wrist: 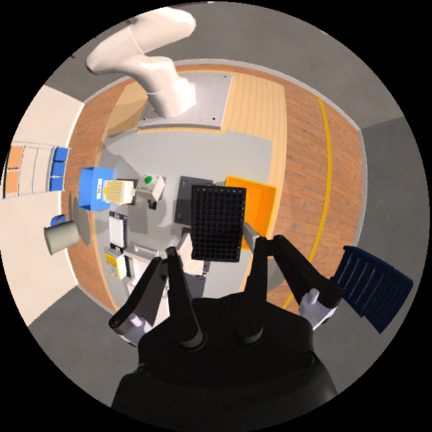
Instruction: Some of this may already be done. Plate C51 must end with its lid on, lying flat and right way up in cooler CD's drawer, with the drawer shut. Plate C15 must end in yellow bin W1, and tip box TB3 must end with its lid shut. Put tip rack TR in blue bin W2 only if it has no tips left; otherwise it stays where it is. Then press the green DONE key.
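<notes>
My gripper point(216, 235) is shut on a black well plate point(218, 223), which is held level above the table. The plate overlaps the left part of the yellow bin point(261, 202) in view; its label does not show. The blue bin W2 point(90, 188) is at the left. Beside it stands a pale box with yellow-dotted top point(117, 192). Another yellow-and-white tip holder point(115, 264) stands at lower left. I cannot tell which one is TR or TB3. The green DONE key point(148, 179) tops a grey block. The white cooler point(146, 252) is partly hidden by the gripper.
A dark flat tray point(186, 202) lies partly behind the held plate. A white plate point(118, 231) sits on a dark stand at the left. A pale plate point(194, 267) shows below the held plate, partly hidden. The robot's base point(210, 107) is at the top.
</notes>
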